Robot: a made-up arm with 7 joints. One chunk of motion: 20 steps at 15 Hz.
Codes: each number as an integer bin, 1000 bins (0 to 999) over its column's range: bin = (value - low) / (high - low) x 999, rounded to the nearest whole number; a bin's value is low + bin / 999 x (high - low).
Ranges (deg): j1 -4..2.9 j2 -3.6..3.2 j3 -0.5..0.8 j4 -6.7..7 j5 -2.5..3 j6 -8.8..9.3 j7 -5.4..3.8
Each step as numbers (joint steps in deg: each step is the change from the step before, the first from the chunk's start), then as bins.
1 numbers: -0.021 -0.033 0.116 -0.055 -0.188 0.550 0.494
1 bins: 576 524 473 485 420 516 640
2 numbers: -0.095 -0.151 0.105 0.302 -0.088 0.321 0.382
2 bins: 565 507 465 511 438 503 628
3 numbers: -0.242 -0.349 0.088 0.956 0.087 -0.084 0.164
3 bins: 544 478 452 558 470 481 604
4 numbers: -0.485 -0.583 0.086 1.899 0.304 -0.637 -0.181
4 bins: 509 443 450 627 509 451 567
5 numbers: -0.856 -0.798 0.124 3.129 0.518 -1.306 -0.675
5 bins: 455 412 480 717 548 414 513
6 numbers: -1.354 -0.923 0.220 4.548 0.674 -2.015 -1.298
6 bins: 383 393 553 820 577 374 445
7 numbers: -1.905 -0.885 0.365 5.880 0.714 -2.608 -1.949
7 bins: 303 399 665 917 584 342 375
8 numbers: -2.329 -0.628 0.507 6.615 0.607 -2.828 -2.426
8 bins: 242 437 774 971 564 330 323
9 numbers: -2.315 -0.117 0.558 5.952 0.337 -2.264 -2.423
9 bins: 244 512 813 923 515 361 323
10 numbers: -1.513 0.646 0.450 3.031 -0.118 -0.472 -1.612
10 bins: 360 624 730 710 433 460 411
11 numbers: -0.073 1.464 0.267 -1.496 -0.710 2.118 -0.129
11 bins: 569 744 589 379 325 603 572
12 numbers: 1.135 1.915 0.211 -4.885 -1.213 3.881 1.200
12 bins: 743 810 546 132 234 700 717
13 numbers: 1.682 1.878 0.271 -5.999 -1.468 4.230 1.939
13 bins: 823 805 592 51 187 719 797
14 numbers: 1.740 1.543 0.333 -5.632 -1.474 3.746 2.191
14 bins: 831 756 640 78 186 692 824
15 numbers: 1.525 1.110 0.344 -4.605 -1.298 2.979 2.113
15 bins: 800 692 649 153 218 650 816
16 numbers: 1.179 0.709 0.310 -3.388 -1.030 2.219 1.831
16 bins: 750 633 622 242 267 608 785
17 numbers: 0.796 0.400 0.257 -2.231 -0.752 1.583 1.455
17 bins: 694 588 582 326 318 573 744
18 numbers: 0.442 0.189 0.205 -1.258 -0.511 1.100 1.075
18 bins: 643 557 542 397 361 546 703
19 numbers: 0.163 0.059 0.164 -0.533 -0.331 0.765 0.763
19 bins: 603 538 510 450 394 528 669
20 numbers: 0.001 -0.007 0.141 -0.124 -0.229 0.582 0.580
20 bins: 579 528 493 480 412 518 649
